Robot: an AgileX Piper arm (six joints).
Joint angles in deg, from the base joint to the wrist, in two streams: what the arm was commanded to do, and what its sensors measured. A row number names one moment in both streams.
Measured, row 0: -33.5, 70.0, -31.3, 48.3, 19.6, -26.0
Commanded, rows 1 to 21: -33.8, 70.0, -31.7, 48.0, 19.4, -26.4; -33.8, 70.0, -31.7, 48.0, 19.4, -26.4; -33.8, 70.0, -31.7, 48.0, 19.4, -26.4; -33.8, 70.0, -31.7, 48.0, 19.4, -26.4; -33.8, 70.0, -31.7, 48.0, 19.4, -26.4; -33.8, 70.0, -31.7, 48.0, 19.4, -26.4; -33.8, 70.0, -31.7, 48.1, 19.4, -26.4; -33.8, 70.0, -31.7, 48.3, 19.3, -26.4; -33.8, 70.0, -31.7, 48.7, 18.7, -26.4; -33.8, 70.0, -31.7, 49.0, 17.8, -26.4; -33.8, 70.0, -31.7, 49.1, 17.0, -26.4; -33.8, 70.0, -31.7, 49.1, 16.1, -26.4; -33.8, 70.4, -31.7, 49.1, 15.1, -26.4; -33.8, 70.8, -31.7, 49.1, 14.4, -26.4; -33.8, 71.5, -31.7, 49.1, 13.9, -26.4; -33.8, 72.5, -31.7, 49.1, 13.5, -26.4; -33.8, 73.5, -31.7, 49.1, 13.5, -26.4; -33.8, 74.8, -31.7, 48.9, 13.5, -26.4; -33.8, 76.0, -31.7, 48.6, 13.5, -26.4; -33.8, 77.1, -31.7, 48.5, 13.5, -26.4; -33.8, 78.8, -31.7, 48.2, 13.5, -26.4
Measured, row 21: -33.5, 74.2, -31.3, 48.8, 14.1, -26.0
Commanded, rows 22 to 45: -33.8, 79.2, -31.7, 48.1, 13.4, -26.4; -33.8, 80.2, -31.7, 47.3, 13.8, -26.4; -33.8, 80.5, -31.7, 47.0, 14.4, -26.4; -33.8, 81.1, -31.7, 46.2, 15.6, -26.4; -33.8, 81.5, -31.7, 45.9, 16.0, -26.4; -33.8, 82.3, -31.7, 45.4, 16.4, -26.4; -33.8, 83.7, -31.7, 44.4, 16.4, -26.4; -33.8, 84.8, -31.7, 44.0, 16.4, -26.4; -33.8, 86.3, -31.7, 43.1, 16.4, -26.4; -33.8, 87.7, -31.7, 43.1, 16.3, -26.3; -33.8, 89.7, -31.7, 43.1, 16.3, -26.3; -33.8, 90.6, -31.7, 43.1, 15.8, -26.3; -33.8, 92.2, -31.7, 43.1, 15.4, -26.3; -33.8, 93.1, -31.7, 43.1, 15.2, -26.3; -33.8, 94.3, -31.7, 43.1, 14.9, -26.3; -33.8, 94.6, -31.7, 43.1, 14.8, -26.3; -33.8, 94.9, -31.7, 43.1, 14.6, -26.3; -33.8, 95.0, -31.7, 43.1, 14.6, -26.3; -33.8, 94.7, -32.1, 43.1, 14.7, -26.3; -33.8, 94.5, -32.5, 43.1, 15.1, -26.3; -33.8, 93.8, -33.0, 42.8, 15.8, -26.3; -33.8, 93.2, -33.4, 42.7, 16.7, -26.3; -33.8, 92.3, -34.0, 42.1, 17.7, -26.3; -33.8, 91.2, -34.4, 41.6, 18.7, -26.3
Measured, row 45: -33.5, 89.7, -35.1, 46.2, 13.0, -26.0
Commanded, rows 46 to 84: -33.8, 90.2, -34.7, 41.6, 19.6, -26.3; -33.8, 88.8, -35.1, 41.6, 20.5, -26.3; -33.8, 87.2, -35.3, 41.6, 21.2, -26.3; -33.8, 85.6, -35.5, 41.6, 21.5, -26.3; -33.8, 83.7, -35.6, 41.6, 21.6, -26.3; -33.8, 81.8, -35.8, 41.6, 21.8, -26.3; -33.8, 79.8, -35.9, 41.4, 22.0, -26.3; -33.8, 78.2, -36.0, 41.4, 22.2, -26.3; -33.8, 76.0, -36.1, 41.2, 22.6, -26.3; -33.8, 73.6, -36.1, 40.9, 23.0, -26.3; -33.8, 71.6, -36.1, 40.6, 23.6, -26.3; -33.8, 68.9, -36.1, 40.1, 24.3, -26.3; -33.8, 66.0, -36.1, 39.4, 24.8, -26.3; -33.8, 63.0, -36.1, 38.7, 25.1, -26.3; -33.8, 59.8, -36.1, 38.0, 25.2, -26.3; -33.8, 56.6, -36.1, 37.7, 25.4, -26.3; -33.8, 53.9, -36.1, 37.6, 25.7, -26.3; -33.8, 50.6, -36.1, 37.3, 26.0, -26.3; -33.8, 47.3, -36.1, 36.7, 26.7, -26.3; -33.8, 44.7, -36.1, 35.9, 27.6, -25.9; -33.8, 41.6, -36.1, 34.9, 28.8, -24.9; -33.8, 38.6, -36.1, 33.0, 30.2, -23.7; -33.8, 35.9, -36.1, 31.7, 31.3, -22.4; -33.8, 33.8, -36.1, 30.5, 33.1, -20.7; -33.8, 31.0, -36.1, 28.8, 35.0, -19.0; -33.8, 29.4, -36.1, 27.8, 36.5, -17.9; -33.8, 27.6, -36.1, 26.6, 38.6, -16.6; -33.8, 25.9, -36.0, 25.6, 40.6, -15.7; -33.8, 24.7, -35.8, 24.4, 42.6, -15.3; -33.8, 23.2, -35.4, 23.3, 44.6, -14.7; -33.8, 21.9, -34.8, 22.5, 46.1, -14.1; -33.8, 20.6, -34.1, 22.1, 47.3, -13.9; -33.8, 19.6, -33.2, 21.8, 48.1, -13.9; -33.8, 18.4, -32.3, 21.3, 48.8, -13.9; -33.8, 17.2, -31.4, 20.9, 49.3, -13.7; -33.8, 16.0, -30.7, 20.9, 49.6, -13.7; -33.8, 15.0, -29.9, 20.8, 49.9, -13.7; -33.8, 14.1, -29.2, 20.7, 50.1, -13.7; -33.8, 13.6, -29.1, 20.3, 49.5, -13.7
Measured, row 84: -33.6, 16.8, -31.1, 21.7, 49.1, -13.9
